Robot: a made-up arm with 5 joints.
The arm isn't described. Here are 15 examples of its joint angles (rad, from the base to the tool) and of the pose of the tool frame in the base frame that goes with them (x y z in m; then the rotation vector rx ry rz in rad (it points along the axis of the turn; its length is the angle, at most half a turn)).
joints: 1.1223 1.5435 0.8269 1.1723 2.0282
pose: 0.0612 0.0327 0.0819 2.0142 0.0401 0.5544
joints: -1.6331 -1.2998 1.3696 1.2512 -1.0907
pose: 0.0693 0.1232 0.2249 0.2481 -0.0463 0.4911
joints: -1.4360 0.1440 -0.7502 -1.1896 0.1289
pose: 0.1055 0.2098 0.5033 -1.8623 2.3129 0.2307
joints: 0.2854 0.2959 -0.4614 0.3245 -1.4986
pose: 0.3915 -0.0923 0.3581 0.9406 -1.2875 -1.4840
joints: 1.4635 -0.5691 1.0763 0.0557 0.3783
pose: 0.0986 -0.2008 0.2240 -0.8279 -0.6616 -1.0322
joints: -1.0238 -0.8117 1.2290 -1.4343 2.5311
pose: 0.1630 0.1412 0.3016 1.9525 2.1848 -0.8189
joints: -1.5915 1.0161 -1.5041 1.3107 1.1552
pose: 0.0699 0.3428 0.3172 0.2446 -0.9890 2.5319
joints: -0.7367 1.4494 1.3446 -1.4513 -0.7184
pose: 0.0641 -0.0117 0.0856 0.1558 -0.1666 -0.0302
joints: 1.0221 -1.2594 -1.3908 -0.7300 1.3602
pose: -0.0799 0.2566 0.3585 1.2287 0.5253 0.2452
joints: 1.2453 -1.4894 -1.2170 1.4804 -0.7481
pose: -0.0017 0.2333 0.3871 -0.6516 -2.8566 -0.4350
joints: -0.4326 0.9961 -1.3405 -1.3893 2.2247
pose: 0.3571 0.1293 0.3878 2.3645 1.9879 0.2433
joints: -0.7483 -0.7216 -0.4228 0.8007 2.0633
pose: 0.1451 0.0632 0.5258 -1.4232 -1.9390 1.6635
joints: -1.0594 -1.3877 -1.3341 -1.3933 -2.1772
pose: -0.0656 -0.2542 0.3004 -0.6300 -0.0453 -1.1300
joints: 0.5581 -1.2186 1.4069 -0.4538 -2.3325
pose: 0.2172 -0.0875 0.2774 1.8994 -1.4719 -1.8274
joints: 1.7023 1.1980 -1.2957 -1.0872 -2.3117
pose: 0.0304 -0.3521 0.3155 -0.9456 2.7695 0.5122
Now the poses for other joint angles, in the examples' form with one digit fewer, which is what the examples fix.
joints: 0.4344 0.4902 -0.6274 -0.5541 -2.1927
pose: 0.382 -0.141 0.382 2.103 -1.657 -1.226
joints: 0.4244 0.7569 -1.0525 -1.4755 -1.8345
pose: 0.348 -0.122 0.405 -2.031 2.272 -0.280
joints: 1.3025 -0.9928 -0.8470 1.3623 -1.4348
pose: 0.059 0.064 0.519 0.229 -2.527 -1.520
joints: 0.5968 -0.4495 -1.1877 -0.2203 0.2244
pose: 0.049 0.019 0.584 1.077 2.649 -0.086
